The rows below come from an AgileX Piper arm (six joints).
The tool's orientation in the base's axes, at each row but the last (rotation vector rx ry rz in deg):
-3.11 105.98 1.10
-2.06 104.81 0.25
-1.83 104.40 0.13
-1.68 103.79 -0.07
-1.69 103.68 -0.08
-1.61 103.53 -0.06
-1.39 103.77 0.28
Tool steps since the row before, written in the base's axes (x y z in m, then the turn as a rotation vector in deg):
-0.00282 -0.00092 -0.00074 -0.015 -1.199 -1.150
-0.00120 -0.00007 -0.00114 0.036 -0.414 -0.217
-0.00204 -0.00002 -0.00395 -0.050 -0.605 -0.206
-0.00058 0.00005 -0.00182 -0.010 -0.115 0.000
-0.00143 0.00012 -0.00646 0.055 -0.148 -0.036
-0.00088 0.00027 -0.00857 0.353 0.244 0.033
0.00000 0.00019 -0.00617 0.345 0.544 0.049
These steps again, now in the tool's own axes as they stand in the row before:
0.00151 -0.00077 -0.00254 1.142 -1.180 0.253
0.00141 -0.00002 -0.00087 0.210 -0.411 0.081
0.00433 0.00009 -0.00099 0.224 -0.600 -0.008
0.00190 0.00009 -0.00013 0.005 -0.115 -0.011
0.00661 0.00026 0.00014 0.025 -0.148 0.060
0.00853 0.00042 0.00116 -0.119 0.237 0.339
0.00599 0.00025 0.00147 -0.137 0.537 0.332

